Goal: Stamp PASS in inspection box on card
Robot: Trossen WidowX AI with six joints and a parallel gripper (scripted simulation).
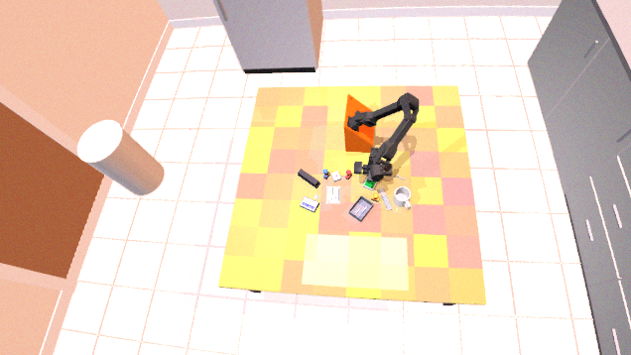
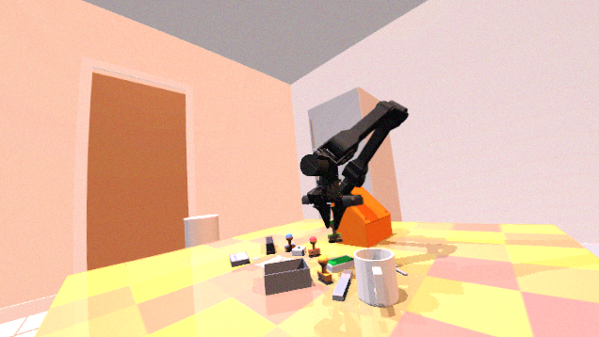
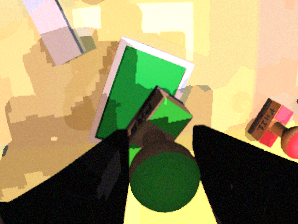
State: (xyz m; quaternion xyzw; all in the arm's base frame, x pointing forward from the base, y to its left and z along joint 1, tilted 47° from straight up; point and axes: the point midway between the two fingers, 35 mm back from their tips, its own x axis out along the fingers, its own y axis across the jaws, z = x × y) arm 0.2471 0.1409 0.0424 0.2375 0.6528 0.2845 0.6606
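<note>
Right now my gripper tip is 20 mm past the green ink pad and 110 mm above it. Round my gripper tip: grey bar: 80 mm ahead, 80 mm to the left, 100 mm below; green-knobbed PASS stamp: 10 mm behind, 20 mm below; orange-knobbed stamp: 80 mm ahead, 30 mm to the left, 90 mm below.
</note>
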